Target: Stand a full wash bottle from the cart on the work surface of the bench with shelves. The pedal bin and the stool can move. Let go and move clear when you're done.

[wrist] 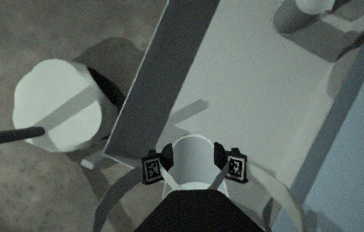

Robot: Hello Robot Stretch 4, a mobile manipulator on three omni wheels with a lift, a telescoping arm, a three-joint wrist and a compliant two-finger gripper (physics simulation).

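Places are measured from the robot's base along level axes (x ahead, y left, z up), in centimetres.
Where they show: hand at its tool point: (193,158).
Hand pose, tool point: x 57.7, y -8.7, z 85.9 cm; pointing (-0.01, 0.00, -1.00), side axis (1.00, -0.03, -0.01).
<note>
Each offset is from my tool point to the top centre of the thing. "*": to the spot under its first point. Level surfaces: height alone.
A pale grey-white wash bottle @(* dx -0.1, dy +0.2, dz +3.9 cm) (192,167) stands upright between the two fingertips of my gripper (193,155), low in the middle of the wrist view. My gripper is shut on it, with a dark pad against each side. The bottle's lower part is hidden by the black gripper body. Below it is the pale cart surface @(dz -22.4 cm) (240,90) with a dark raised side on the left; the bottle looks held above it. The bench with shelves cannot be made out for certain.
A round white-topped object (57,107), possibly the bin or stool, stands on the brown floor left of the cart. Another pale cylindrical item @(* dx +17.8, dy +19.1, dz -15.7 cm) (292,19) is at the upper right. A blue surface (332,150) lies along the right.
</note>
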